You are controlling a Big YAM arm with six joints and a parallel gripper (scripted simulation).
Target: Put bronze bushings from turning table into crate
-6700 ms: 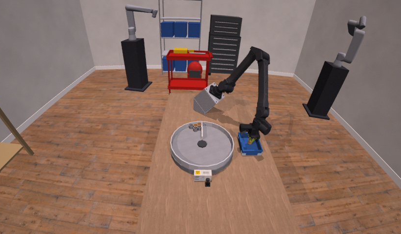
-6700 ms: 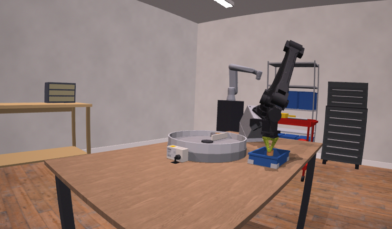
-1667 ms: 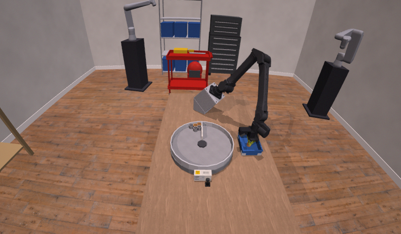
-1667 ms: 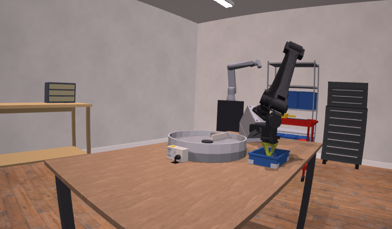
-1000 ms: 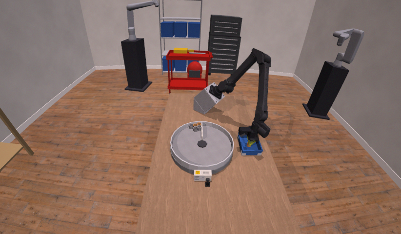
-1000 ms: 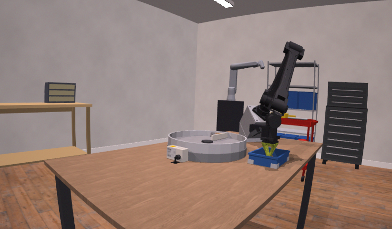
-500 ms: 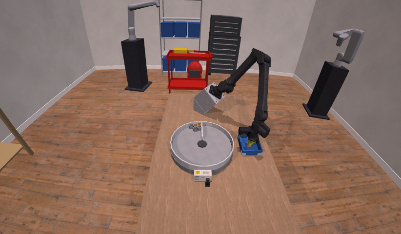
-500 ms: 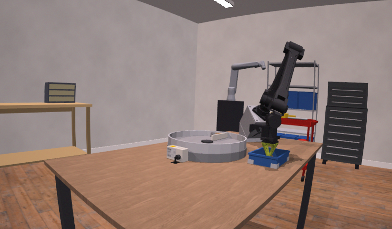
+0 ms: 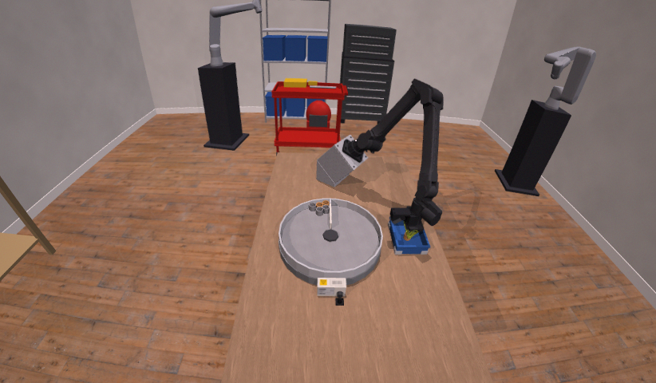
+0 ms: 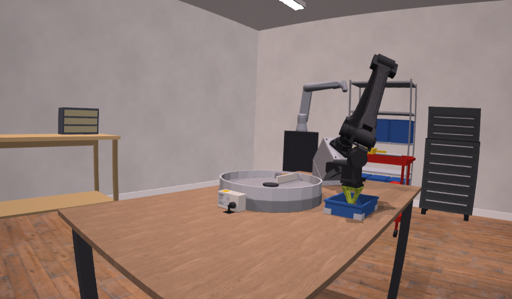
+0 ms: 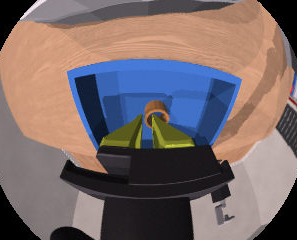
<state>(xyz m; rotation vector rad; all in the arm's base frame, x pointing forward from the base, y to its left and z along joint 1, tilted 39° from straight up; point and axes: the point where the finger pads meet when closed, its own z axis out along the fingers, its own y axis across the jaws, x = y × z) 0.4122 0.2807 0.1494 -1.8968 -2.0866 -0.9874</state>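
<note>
My hand is 1 cm past the crate and 1 cm above it. Round my hand: turning table 9 cm ahead, 34 cm to the right, 2 cm above.
</note>
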